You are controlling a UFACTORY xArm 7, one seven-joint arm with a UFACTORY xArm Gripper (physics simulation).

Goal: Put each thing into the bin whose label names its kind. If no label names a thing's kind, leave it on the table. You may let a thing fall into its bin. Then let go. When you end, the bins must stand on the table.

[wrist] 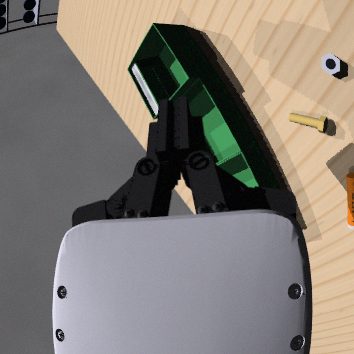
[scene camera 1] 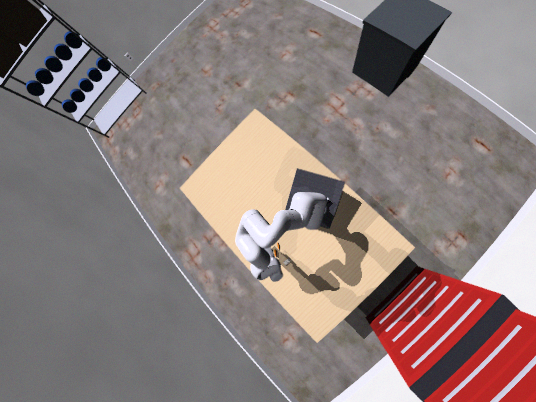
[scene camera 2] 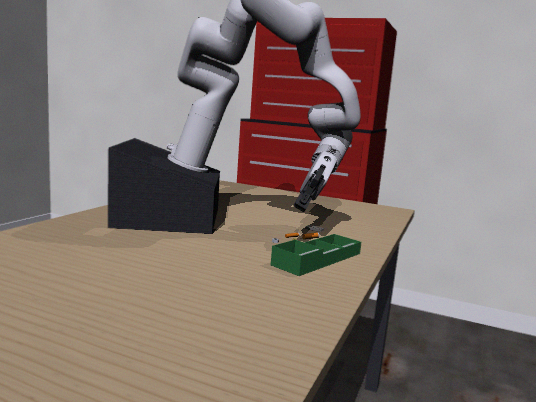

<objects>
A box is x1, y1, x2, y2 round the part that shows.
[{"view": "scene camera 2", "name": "my gripper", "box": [293, 151, 337, 211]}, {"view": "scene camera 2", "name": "joined green bins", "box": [270, 234, 360, 275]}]
</objects>
